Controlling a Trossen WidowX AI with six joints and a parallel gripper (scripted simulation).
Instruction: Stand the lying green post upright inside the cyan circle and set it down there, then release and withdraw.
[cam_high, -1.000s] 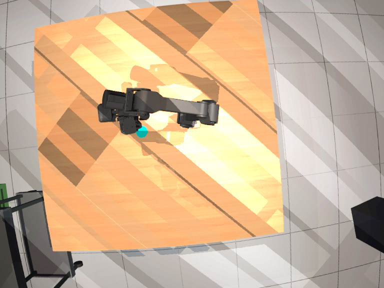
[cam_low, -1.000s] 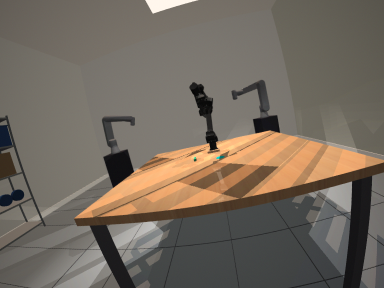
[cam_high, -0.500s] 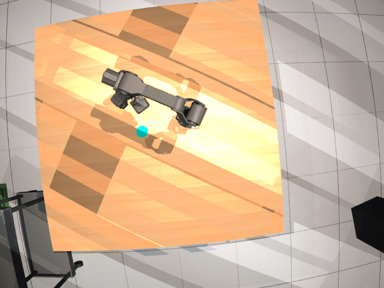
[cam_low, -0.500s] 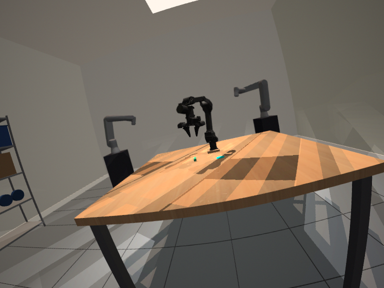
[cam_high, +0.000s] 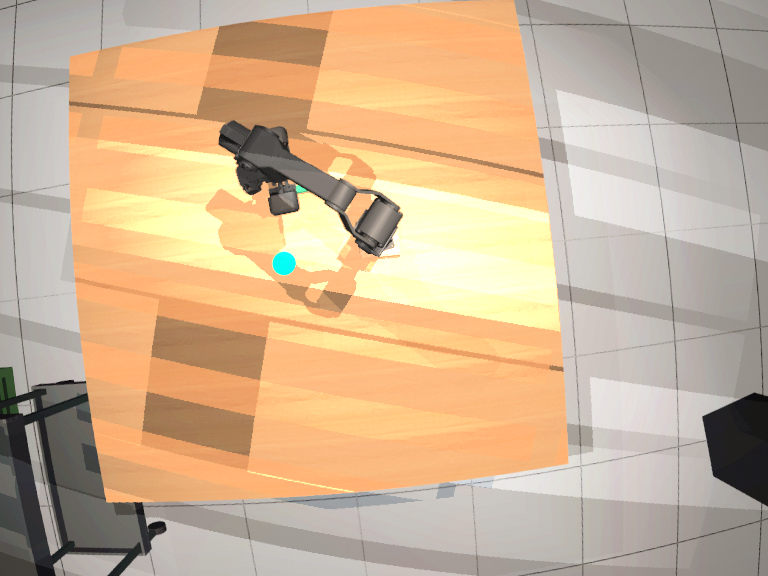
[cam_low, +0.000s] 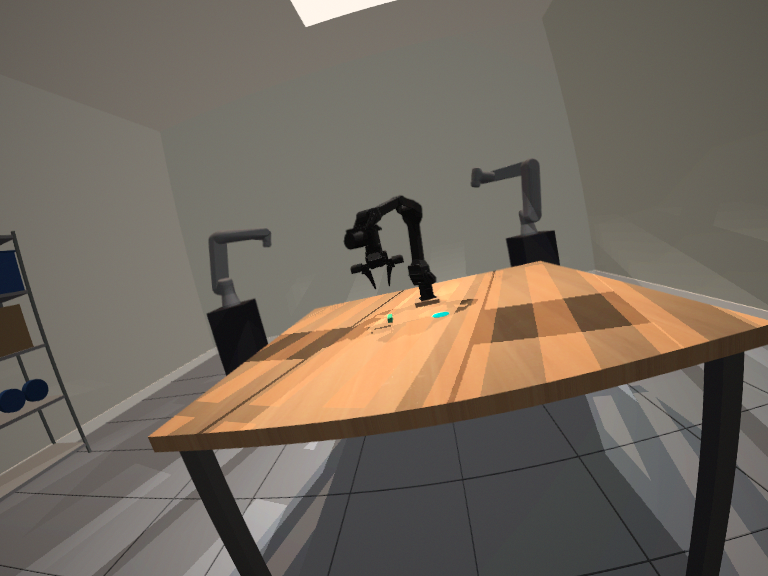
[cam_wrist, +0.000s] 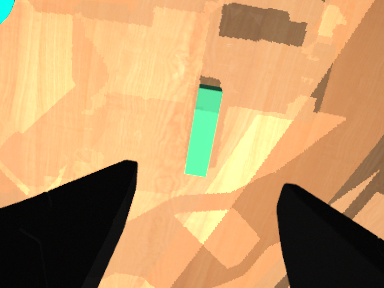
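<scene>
My gripper tip is now 12 cm above the green post and 2 cm past it. Round my gripper tip: cyan circle 17 cm to the left, 13 cm below, 8 cm ahead.
</scene>
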